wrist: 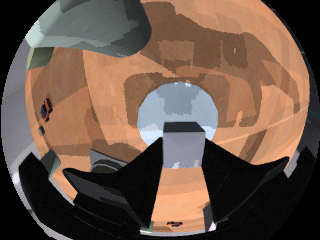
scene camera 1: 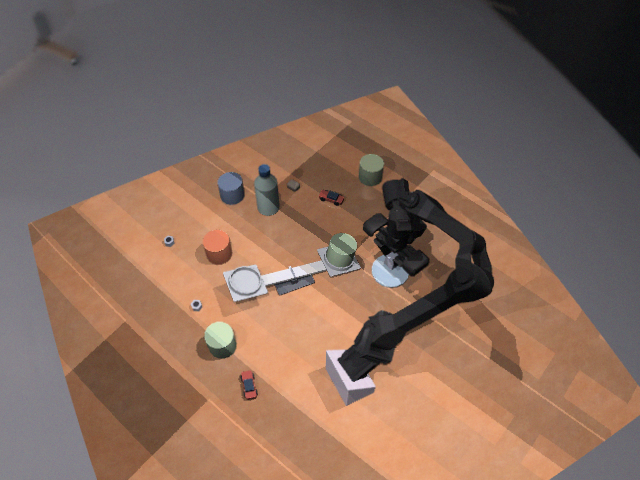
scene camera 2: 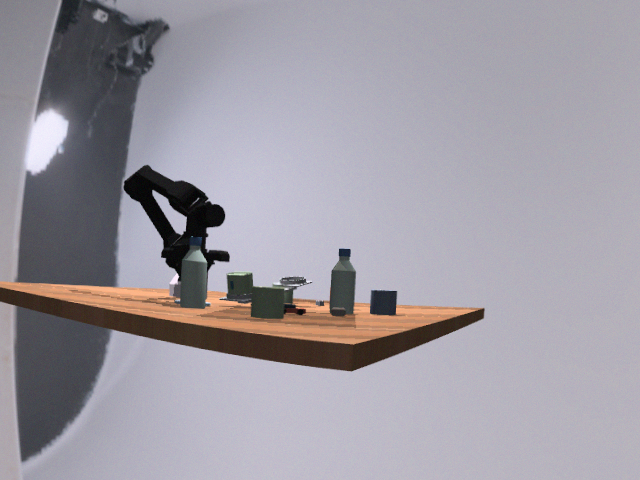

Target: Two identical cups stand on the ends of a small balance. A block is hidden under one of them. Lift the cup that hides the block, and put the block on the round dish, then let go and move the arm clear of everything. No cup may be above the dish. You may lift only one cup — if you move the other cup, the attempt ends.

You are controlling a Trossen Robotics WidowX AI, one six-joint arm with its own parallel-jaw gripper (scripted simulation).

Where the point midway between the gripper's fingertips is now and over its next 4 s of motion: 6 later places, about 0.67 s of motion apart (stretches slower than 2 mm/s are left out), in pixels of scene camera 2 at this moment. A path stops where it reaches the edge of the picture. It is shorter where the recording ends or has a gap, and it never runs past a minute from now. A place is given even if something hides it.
My gripper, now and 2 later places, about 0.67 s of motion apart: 193,287; 192,297; 193,272
